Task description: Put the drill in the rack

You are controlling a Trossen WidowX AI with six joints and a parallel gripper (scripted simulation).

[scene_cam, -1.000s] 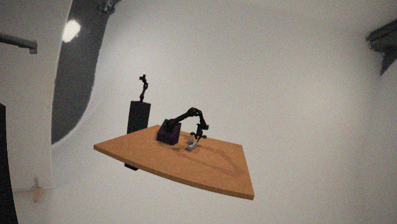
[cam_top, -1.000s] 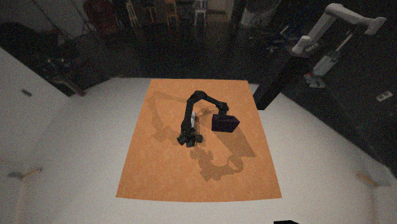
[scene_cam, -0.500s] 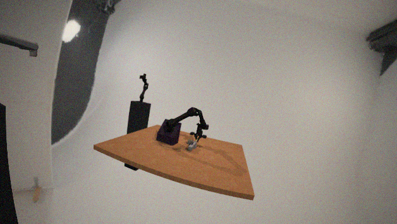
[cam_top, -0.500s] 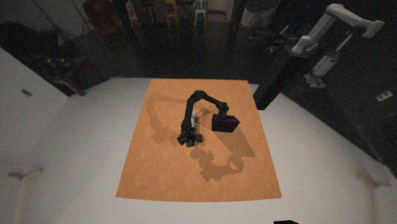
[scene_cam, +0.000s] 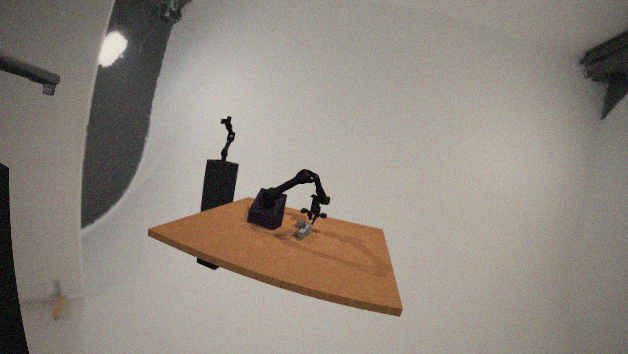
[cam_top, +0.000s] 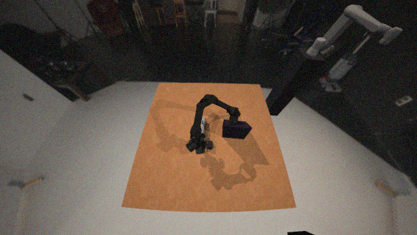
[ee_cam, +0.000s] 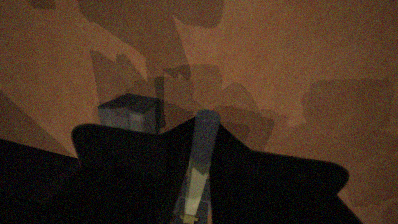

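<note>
My gripper tip is now 4 cm to the left of the pale cylindrical drill and 3 cm below it. Also, from my gripper tip: grey rack (7 cm behind, 3 cm to the right, 1 cm below).
</note>
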